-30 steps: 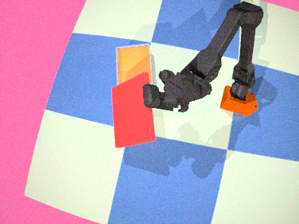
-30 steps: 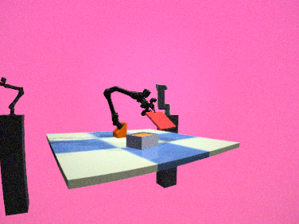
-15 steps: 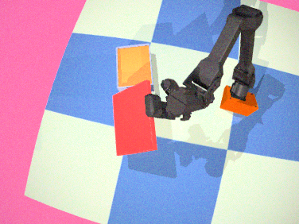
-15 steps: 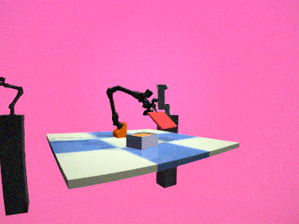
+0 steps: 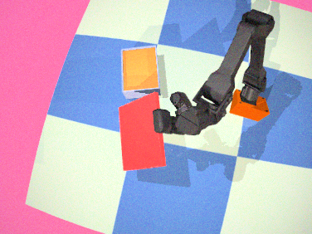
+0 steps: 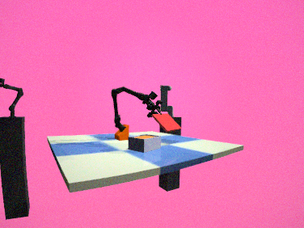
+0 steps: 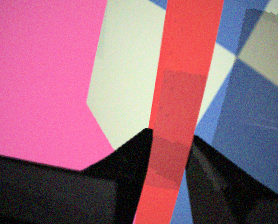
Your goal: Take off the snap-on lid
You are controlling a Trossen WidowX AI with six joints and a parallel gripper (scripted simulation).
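Now: the red lid 60 mm ahead of my gripper tip, 30 mm to the left of it and 50 mm below it. Also, from my gripper tip: grey storage box (160 mm ahead, 240 mm to the right, 190 mm below).
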